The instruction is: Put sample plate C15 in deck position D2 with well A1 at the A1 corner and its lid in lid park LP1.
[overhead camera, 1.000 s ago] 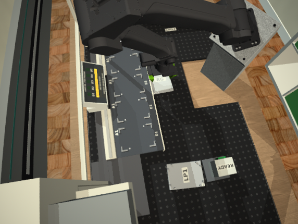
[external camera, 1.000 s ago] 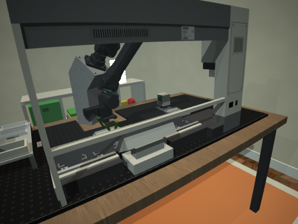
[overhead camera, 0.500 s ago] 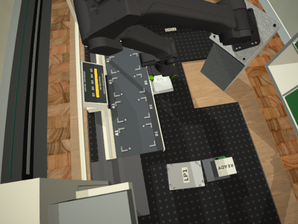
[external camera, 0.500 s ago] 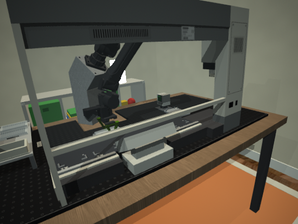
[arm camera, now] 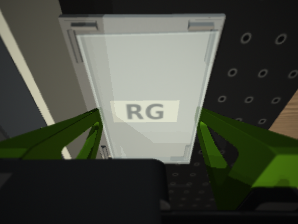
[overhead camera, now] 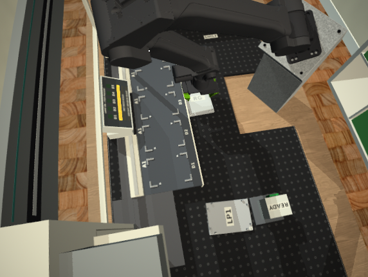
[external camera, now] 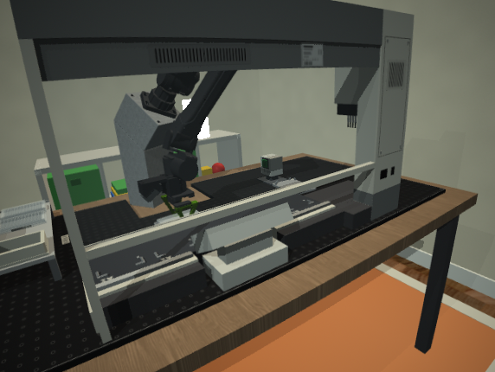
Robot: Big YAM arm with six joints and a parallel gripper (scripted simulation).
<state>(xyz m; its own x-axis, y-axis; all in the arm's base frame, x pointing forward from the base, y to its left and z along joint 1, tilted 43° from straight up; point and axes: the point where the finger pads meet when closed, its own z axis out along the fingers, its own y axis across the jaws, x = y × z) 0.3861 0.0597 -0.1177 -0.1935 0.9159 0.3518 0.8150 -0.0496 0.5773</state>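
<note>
My hand is right at the clear plate lid. Round my hand: cream reservoir: 120 mm ahead, 400 mm to the right, 50 mm above; then regrip nest RG: 10 mm below; then shelf label: 60 mm behind, 340 mm to the right, 20 mm below.
</note>
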